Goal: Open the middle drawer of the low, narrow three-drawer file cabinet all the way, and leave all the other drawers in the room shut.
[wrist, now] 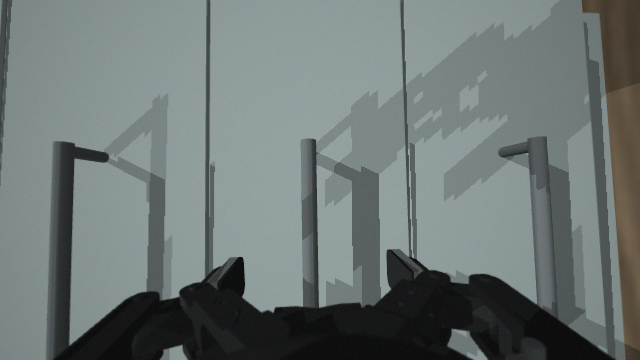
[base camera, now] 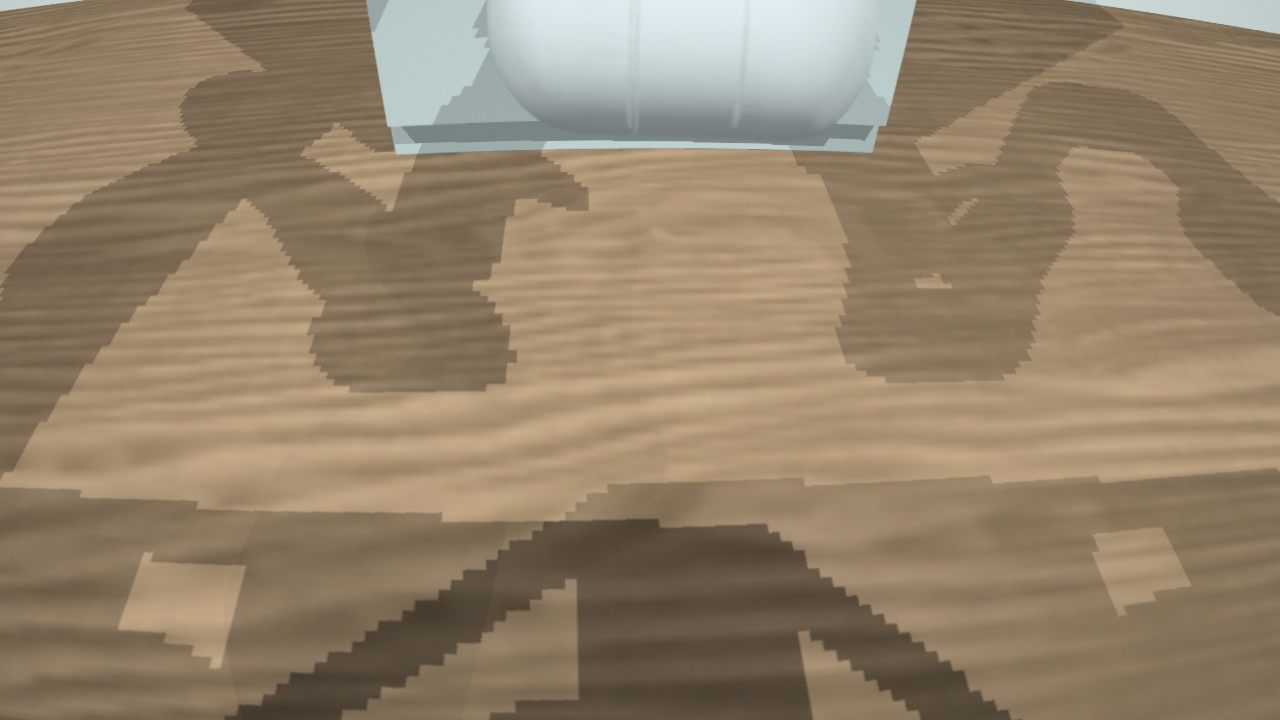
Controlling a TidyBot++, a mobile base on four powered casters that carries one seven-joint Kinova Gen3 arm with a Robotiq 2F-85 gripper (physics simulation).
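Frame: origin at the arm's base, x ahead, y down, z left, level; metres.
Seen in the pictures: gripper, fingertip midpoint: point(wrist: 316, 269).
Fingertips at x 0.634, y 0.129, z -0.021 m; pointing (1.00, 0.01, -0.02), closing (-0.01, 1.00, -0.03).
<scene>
A point is followed by its place in that frame.
The pale grey file cabinet point(base camera: 411, 80) @(x 0.663, y 0.316, z 0.170 m) point(wrist: 260, 75) @(x 0.683, y 0.088, z -0.156 m) fills most of the wrist view, turned so that its three drawer fronts stand side by side. The middle drawer's grey bar handle point(wrist: 309, 200) @(x 0.641, y 0.126, z -0.061 m) runs up the centre, between the handles of the left drawer point(wrist: 61, 225) @(x 0.642, y -0.026, z -0.049 m) and the right drawer point(wrist: 540, 210) @(x 0.642, y 0.277, z -0.052 m). All three fronts look shut. My gripper point(wrist: 316, 269) @(x 0.634, y 0.129, z -0.021 m) is open and empty; its fingertips stand on either side of the middle handle's line. Whether the handle lies between the pads in depth is unclear, and its lower end is hidden behind the gripper.
The wooden floor point(base camera: 662, 429) @(x 0.386, y 0.396, z -0.024 m) point(wrist: 627, 150) @(x 0.687, y 0.396, z -0.095 m) lies before the cabinet in the base camera view and along the right edge of the wrist view. A white rounded part of my arm point(base camera: 684, 62) @(x 0.282, y 0.127, z -0.012 m) hides much of the cabinet's front. Shadows fall across floor and fronts.
</scene>
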